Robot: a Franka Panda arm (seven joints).
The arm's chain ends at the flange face. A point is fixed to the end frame.
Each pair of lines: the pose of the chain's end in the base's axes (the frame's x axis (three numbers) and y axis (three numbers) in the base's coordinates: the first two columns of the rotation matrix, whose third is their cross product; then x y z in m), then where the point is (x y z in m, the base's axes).
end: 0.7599, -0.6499, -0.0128, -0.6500, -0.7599, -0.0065, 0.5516, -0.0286, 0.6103
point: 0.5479 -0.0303 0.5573
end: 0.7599, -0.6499, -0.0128, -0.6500, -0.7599, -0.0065, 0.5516, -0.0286, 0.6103
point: 0.5479 -0.0303 0.5573
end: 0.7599, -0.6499, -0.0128, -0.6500, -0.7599, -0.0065, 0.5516, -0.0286, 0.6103
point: 0.5479 -0.0303 0.5573
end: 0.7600, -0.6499, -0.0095, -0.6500, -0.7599, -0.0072, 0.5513, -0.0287, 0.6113
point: 0.5478 -0.0305 0.5583
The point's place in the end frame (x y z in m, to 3 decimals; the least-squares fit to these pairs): -0.001 0.004 0.053
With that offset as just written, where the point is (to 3 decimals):
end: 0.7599, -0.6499, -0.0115, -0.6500, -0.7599, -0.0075, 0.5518, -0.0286, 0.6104
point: 0.548 -0.030 0.557
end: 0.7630, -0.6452, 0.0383, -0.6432, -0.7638, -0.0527, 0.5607, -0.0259, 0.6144
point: 0.561 -0.027 0.561
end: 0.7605, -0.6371, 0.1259, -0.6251, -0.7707, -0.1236, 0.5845, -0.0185, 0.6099
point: 0.591 -0.020 0.557
